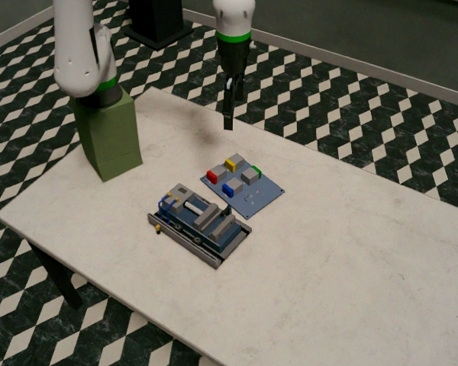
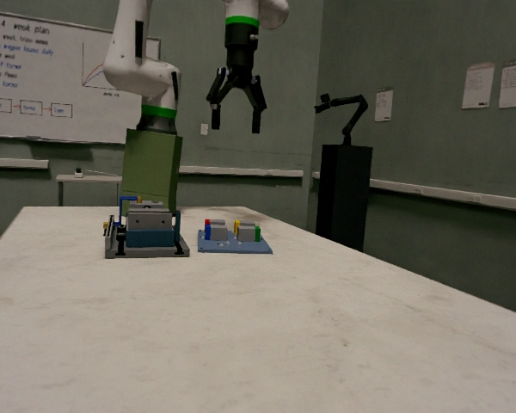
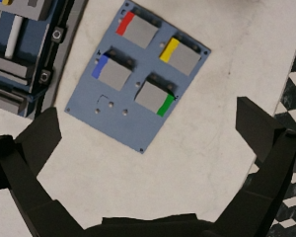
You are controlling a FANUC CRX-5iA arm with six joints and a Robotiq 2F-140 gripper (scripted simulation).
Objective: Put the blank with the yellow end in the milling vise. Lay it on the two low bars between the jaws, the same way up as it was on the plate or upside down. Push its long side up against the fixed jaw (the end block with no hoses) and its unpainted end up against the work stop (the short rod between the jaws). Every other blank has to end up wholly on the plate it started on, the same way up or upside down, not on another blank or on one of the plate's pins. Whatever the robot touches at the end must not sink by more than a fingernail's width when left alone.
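The yellow-ended grey blank lies 40 mm behind my hand, 50 mm to the left of it and 290 mm below it. Round my hand: green-ended blank 50 mm ahead, 40 mm to the left, 290 mm below; then blue-ended blank 40 mm ahead, 50 mm to the right, 290 mm below; then red-ended blank 50 mm behind, 40 mm to the right, 290 mm below.
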